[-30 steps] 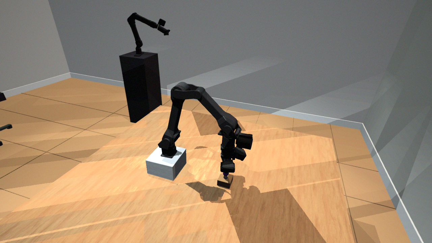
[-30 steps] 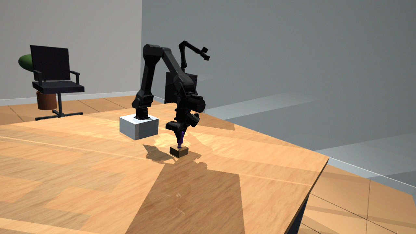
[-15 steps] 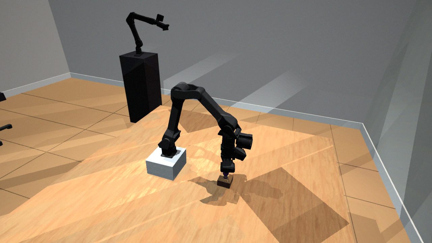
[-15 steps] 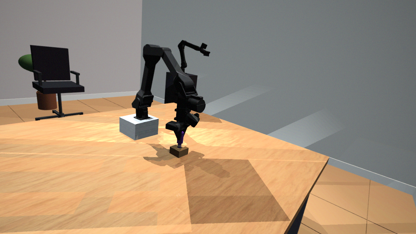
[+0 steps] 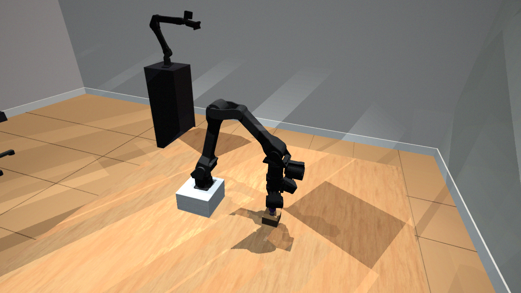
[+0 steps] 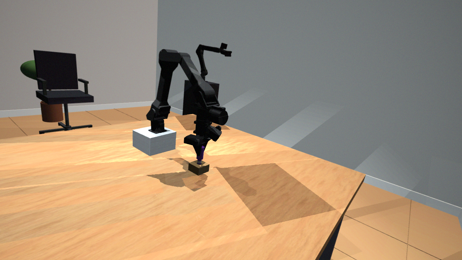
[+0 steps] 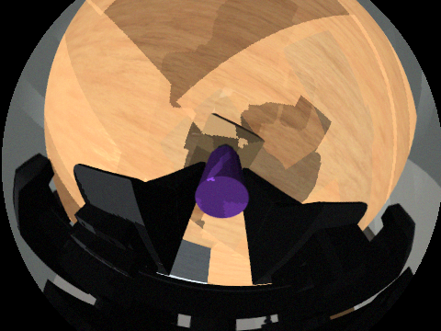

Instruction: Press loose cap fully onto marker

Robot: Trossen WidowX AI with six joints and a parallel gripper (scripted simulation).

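Now: the purple cap 1 cm above my gripper tip.
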